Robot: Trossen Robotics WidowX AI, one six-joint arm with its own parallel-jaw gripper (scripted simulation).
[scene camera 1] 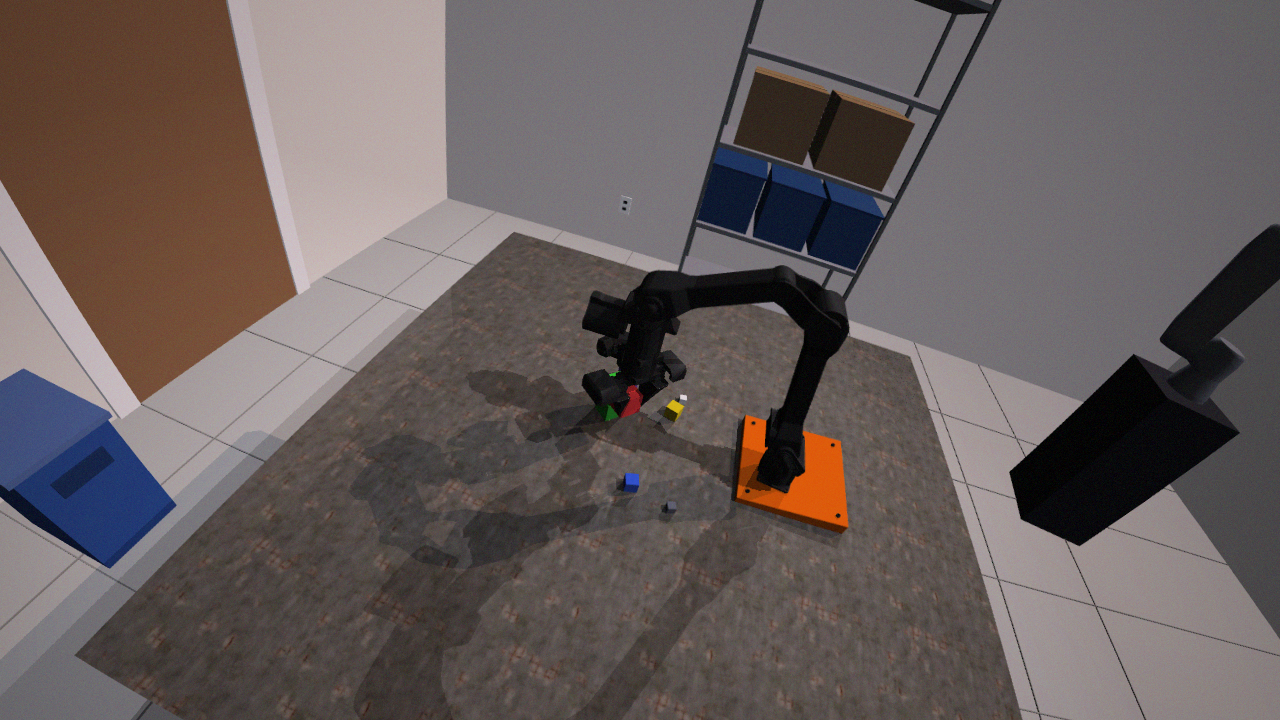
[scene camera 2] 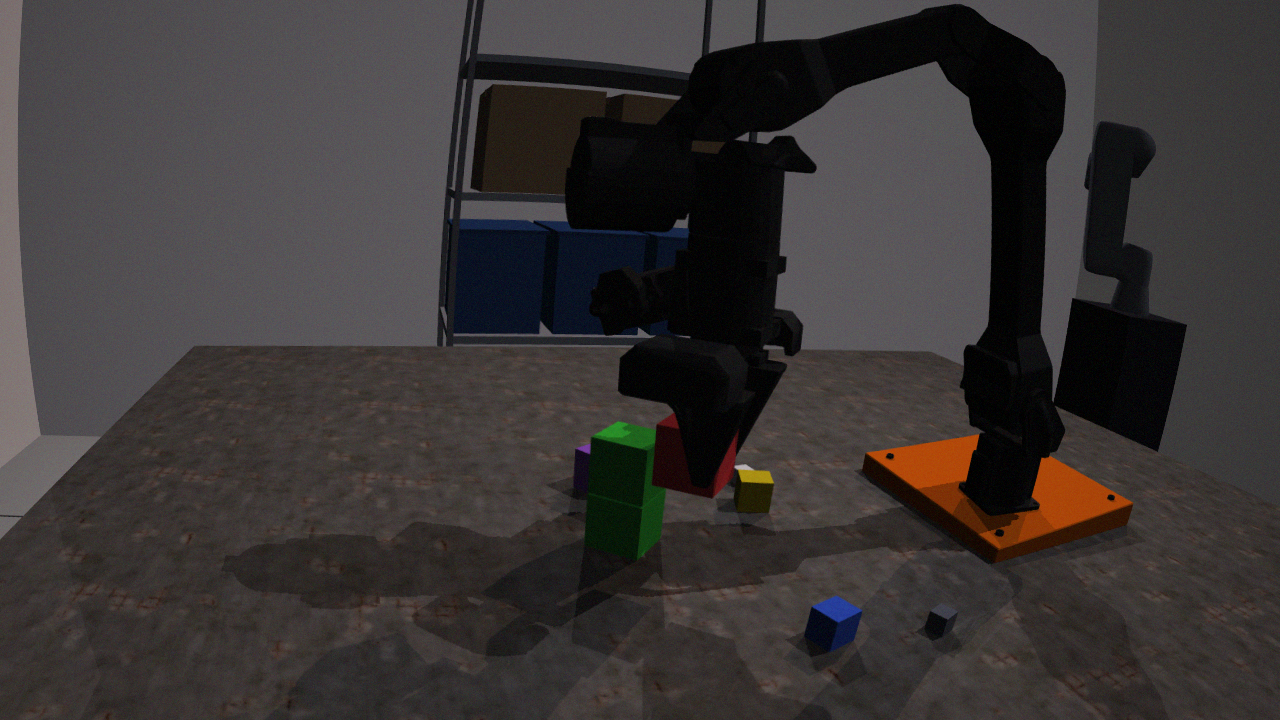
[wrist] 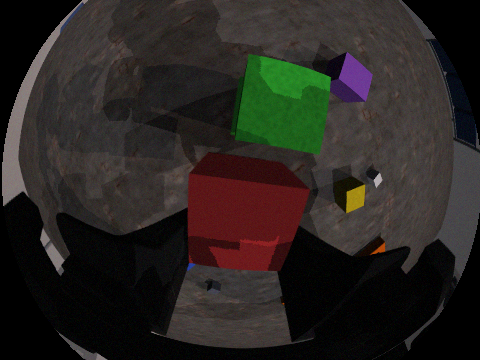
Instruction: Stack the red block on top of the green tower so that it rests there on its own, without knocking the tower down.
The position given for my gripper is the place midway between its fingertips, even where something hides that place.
Note:
My gripper (scene camera 2: 712, 475) holds a red block (wrist: 243, 212). Also in view: a blue cube (scene camera 2: 832, 623) and a purple cube (wrist: 350, 81).
My gripper is seen too in scene camera 1 (scene camera 1: 628, 409) and in the wrist view (wrist: 237, 215).

